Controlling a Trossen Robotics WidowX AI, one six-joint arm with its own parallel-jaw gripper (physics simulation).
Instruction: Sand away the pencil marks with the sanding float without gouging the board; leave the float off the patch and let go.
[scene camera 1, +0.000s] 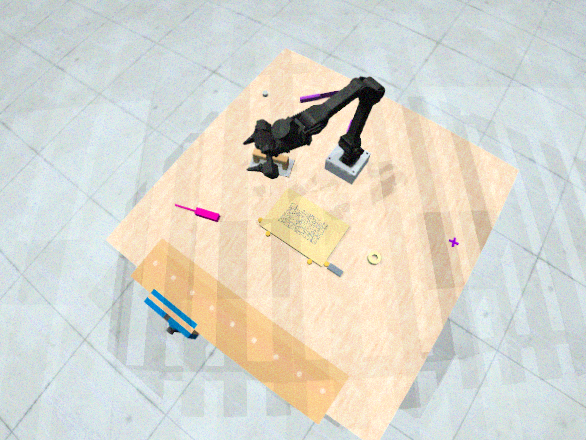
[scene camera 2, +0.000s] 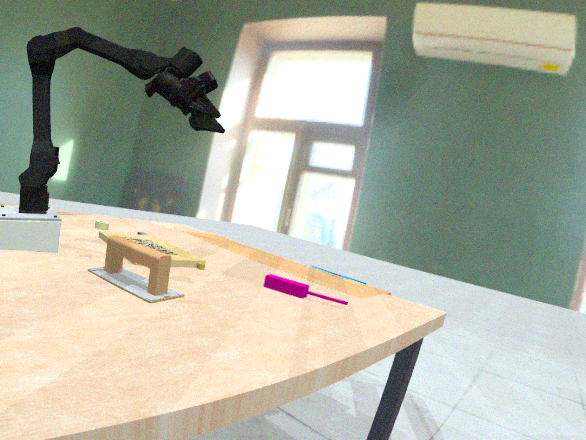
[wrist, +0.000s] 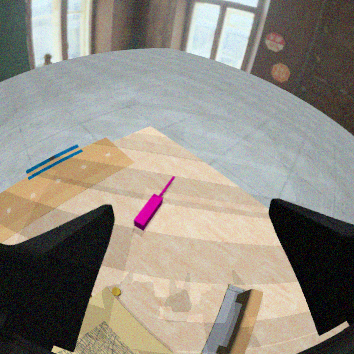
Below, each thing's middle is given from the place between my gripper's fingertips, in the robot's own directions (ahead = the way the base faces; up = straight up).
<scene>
Now: the sanding float (scene camera 2: 155, 289) 170 mm behind my hand, 70 mm to the right of it and 310 mm below it. The rest, counted from my hand: pale yellow board (scene camera 1: 318, 253): 30 mm behind, 220 mm to the left, 390 mm below.
</scene>
